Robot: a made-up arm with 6 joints. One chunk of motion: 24 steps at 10 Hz.
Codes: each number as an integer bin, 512 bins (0 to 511) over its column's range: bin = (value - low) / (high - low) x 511, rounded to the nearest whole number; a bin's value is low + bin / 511 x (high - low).
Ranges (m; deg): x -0.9..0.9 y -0.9..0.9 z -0.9..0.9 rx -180..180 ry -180..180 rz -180..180
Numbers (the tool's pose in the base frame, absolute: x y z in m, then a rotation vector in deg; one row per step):
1: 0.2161 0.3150 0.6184 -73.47 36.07 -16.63
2: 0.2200 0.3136 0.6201 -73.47 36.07 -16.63
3: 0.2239 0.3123 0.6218 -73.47 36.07 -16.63
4: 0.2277 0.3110 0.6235 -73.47 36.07 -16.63
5: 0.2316 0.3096 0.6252 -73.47 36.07 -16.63
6: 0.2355 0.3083 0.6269 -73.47 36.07 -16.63
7: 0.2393 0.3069 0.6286 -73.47 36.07 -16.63
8: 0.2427 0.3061 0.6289 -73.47 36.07 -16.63
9: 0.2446 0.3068 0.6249 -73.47 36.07 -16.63
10: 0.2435 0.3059 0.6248 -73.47 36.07 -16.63
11: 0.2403 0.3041 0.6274 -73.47 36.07 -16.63
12: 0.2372 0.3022 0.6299 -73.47 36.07 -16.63
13: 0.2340 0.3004 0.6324 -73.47 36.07 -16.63
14: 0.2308 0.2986 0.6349 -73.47 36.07 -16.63
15: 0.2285 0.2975 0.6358 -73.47 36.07 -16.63
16: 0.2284 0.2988 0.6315 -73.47 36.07 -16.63
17: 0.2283 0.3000 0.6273 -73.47 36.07 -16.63
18: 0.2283 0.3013 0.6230 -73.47 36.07 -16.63
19: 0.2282 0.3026 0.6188 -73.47 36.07 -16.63
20: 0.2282 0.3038 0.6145 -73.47 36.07 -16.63
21: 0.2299 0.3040 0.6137 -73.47 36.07 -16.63
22: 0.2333 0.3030 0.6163 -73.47 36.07 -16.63
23: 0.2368 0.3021 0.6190 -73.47 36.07 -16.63
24: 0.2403 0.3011 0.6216 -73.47 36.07 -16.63
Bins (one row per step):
1: 317 345 431 151 307 232
2: 318 345 432 151 307 232
3: 319 344 432 151 307 232
4: 320 344 433 151 307 232
5: 321 343 433 151 307 232
6: 322 343 433 151 307 232
7: 323 343 434 151 307 232
8: 324 342 434 151 307 232
9: 325 343 433 151 307 232
10: 325 342 433 151 307 232
11: 324 342 434 151 307 232
12: 323 341 434 151 307 232
13: 322 341 435 151 307 232
14: 321 340 436 151 307 232
15: 320 340 436 151 307 232
16: 320 340 435 151 307 232
17: 320 341 434 151 307 232
18: 320 341 432 151 307 232
19: 320 341 431 151 307 232
20: 320 342 430 151 307 232
21: 321 342 430 151 307 232
22: 322 342 430 151 307 232
23: 323 341 431 151 307 232
24: 324 341 432 151 307 232

